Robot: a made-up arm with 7 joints.
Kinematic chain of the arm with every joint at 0, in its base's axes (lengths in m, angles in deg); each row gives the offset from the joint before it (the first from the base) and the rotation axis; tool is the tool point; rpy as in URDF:
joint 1: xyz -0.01 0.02 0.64 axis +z
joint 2: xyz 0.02 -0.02 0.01 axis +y
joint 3: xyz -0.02 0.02 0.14 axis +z
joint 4: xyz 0.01 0 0 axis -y
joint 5: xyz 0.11 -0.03 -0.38 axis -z
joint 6: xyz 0.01 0 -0.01 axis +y
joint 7: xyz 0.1 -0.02 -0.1 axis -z
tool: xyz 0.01 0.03 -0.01 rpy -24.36 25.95 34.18
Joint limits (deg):
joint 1: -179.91..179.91
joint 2: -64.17..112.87
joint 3: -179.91..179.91
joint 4: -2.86..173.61
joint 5: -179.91..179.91
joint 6: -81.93..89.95
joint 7: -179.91..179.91
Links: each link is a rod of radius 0.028 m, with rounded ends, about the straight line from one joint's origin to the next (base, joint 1, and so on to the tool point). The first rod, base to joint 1, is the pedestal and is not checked.
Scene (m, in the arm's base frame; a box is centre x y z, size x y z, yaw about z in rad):
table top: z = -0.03
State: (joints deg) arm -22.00 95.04 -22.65 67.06 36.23 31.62 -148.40
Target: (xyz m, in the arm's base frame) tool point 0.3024 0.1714 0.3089
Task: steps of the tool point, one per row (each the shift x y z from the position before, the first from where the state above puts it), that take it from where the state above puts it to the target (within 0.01 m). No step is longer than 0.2 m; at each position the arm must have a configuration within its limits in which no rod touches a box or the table.
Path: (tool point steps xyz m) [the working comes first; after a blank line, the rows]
Joints at the target: -8.16 51.77 24.94 69.15 43.30 66.03 -140.82
Straight joint move there: clear.

1: 0.1254 0.0800 -0.0374
2: 0.1236 0.0976 0.0065
3: 0.0997 0.1117 0.0496
4: 0.0571 0.1170 0.0830

